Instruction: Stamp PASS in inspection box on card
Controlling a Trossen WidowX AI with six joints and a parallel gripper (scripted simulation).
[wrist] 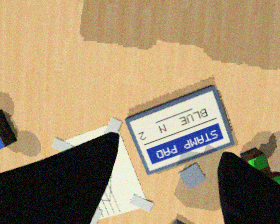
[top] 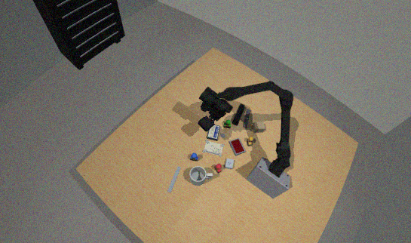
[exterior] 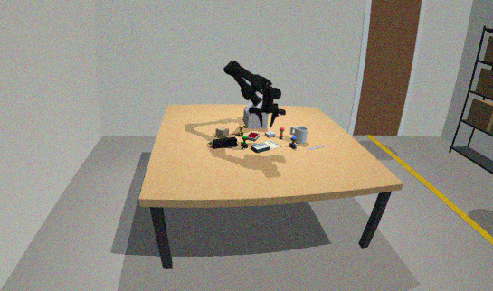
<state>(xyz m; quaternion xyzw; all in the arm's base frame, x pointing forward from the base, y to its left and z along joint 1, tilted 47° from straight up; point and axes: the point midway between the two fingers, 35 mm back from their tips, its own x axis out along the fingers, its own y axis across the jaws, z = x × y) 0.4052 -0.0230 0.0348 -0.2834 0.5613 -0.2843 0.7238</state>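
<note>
Right now my gripper tip is 5 cm past the green-knobbed stamp, 10 cm to the left of it and 11 cm above it. From my gripper tip the other things lie so: blue stamp 3 cm behind, 18 cm to the left, 11 cm below; then blue stamp pad tin 2 cm behind, 2 cm to the right, 12 cm below; then white card 8 cm behind, 6 cm to the left, 14 cm below.
</note>
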